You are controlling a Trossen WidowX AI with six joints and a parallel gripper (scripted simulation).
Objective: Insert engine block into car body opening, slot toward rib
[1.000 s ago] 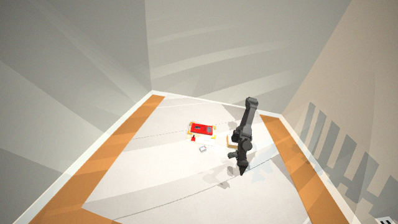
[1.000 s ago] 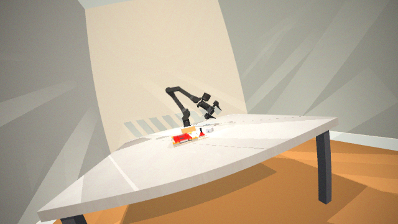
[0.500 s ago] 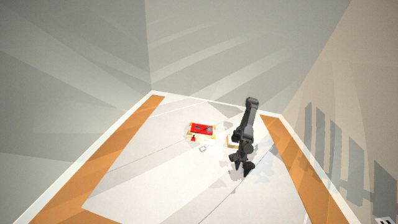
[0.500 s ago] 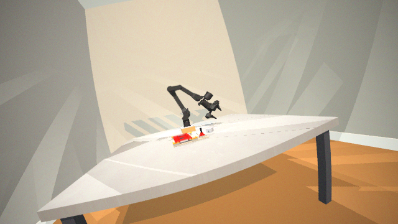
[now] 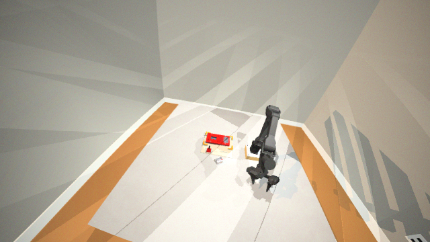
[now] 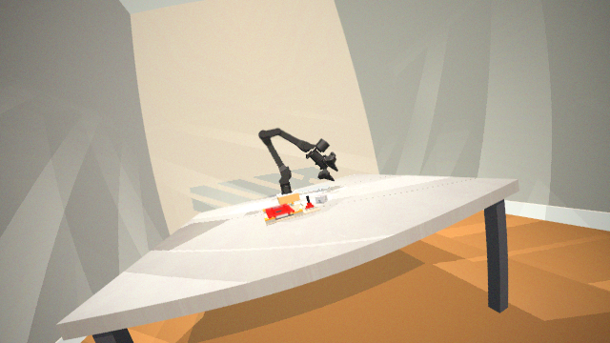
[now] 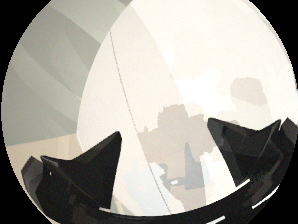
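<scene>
Now: the engine block 270 mm ahead of my gripper tip, 170 mm to the right of it and 60 mm below it.
</scene>
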